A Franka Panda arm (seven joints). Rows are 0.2 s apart.
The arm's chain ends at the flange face. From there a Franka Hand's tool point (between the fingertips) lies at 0.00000 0.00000 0.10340 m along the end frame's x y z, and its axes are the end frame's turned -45 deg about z.
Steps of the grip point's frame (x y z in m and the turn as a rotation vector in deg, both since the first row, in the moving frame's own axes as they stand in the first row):
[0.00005 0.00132 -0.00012 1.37 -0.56 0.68]
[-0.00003 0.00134 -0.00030 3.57 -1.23 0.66]
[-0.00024 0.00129 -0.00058 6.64 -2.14 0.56]
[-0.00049 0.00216 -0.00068 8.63 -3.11 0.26]
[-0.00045 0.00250 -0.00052 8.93 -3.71 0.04]
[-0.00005 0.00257 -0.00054 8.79 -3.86 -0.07]
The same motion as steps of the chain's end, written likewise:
[0.00343 0.00195 -0.00009 0.57 -1.36 0.68]
[0.00703 0.00399 -0.00008 1.65 -3.39 0.66]
[0.01189 0.00686 0.00019 3.18 -6.21 0.56]
[0.01608 0.00892 0.00064 3.90 -8.30 0.26]
[0.01750 0.00872 0.00095 3.69 -8.94 0.04]
[0.01785 0.00810 0.00091 3.49 -8.94 -0.07]

